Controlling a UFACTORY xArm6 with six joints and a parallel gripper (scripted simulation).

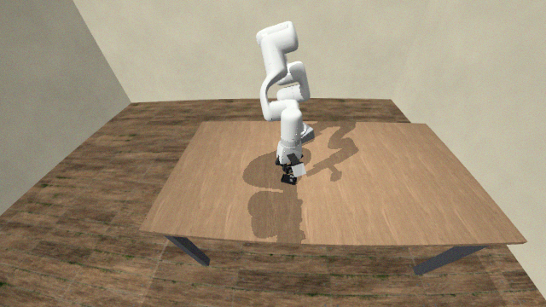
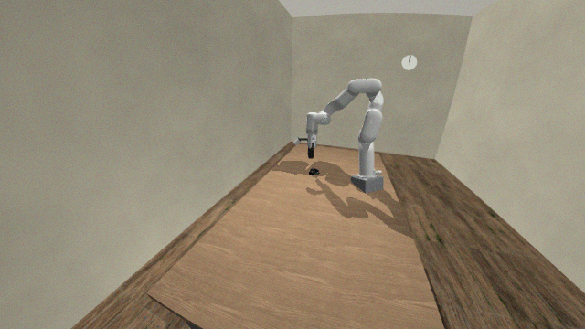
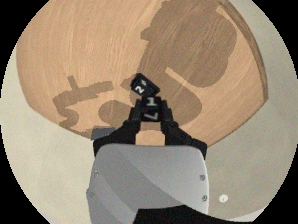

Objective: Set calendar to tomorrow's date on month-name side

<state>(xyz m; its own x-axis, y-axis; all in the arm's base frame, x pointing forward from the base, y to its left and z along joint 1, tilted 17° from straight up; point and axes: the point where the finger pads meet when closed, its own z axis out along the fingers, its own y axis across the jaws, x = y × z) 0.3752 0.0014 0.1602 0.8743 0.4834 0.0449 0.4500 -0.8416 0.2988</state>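
Right now the calendar cube is 3 cm behind my hand, 2 cm to the left of it and 12 cm below it.
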